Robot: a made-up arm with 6 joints.
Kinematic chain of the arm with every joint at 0, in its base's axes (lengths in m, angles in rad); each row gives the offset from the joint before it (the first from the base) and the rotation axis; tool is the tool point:
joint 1: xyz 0 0 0.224 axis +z
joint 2: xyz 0 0 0 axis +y
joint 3: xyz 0 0 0.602 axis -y
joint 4: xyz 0 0 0 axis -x
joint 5: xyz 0.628 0 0 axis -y
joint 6: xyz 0 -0.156 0 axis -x
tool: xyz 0 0 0
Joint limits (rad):
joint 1: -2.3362..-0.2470
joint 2: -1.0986..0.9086
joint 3: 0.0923..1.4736
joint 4: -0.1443..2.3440
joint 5: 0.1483..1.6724
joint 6: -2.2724..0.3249
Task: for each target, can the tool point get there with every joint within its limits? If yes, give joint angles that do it. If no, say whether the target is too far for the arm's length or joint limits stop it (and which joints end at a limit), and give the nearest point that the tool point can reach.
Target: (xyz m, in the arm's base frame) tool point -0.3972 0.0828 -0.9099
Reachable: no: joint limits stop it (at a limit: joint 1, joint 2, joint 3, joint 4) | nearest point -0.7269 -0.5338 0.1212 | short by 1.246 m
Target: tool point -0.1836 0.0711 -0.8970
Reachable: no: joint limits stop it (at a limit: joint 1, joint 2, joint 3, joint 4) | nearest point -0.7269 -0.5338 0.1212 | short by 1.303 m
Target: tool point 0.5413 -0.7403 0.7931
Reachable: yes | joints -0.9699 0.4668 0.2759 1.7507 0.6221 -1.4487
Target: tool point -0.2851 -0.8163 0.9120
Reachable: yes | joints -1.9795 0.3958 0.3795 1.9847 1.5491 -1.7206
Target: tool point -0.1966 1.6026 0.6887
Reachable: no: too far | nearest point -0.1399 1.1406 0.7050 | short by 0.466 m
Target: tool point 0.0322 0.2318 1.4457
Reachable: yes | joints -1.8757 -0.2754 1.1634 1.3189 0.5664 -0.9174
